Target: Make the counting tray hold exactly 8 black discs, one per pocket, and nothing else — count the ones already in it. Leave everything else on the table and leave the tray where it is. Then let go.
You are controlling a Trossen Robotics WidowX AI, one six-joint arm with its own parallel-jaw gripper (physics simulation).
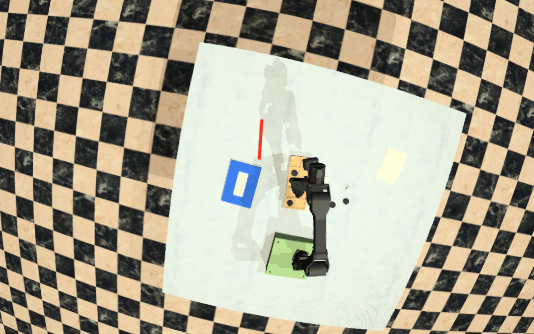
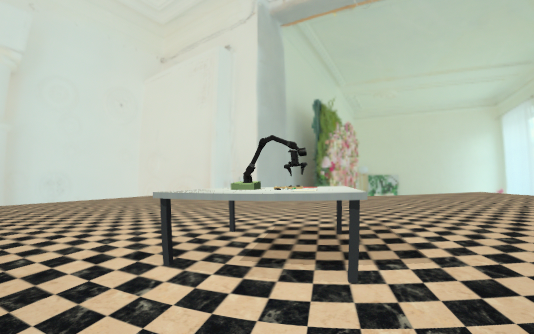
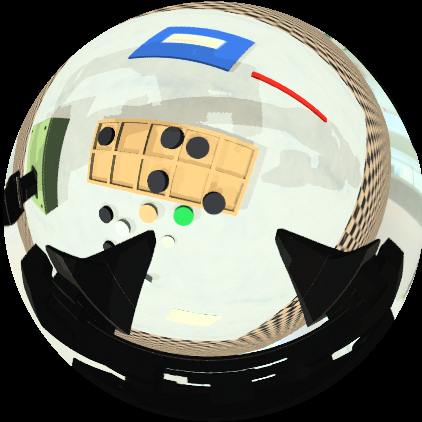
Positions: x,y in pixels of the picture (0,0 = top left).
Scene:
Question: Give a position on a tan counting tray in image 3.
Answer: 135,150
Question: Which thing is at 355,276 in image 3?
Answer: My gripper.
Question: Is my gripper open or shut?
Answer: Open.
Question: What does my gripper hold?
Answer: Nothing.

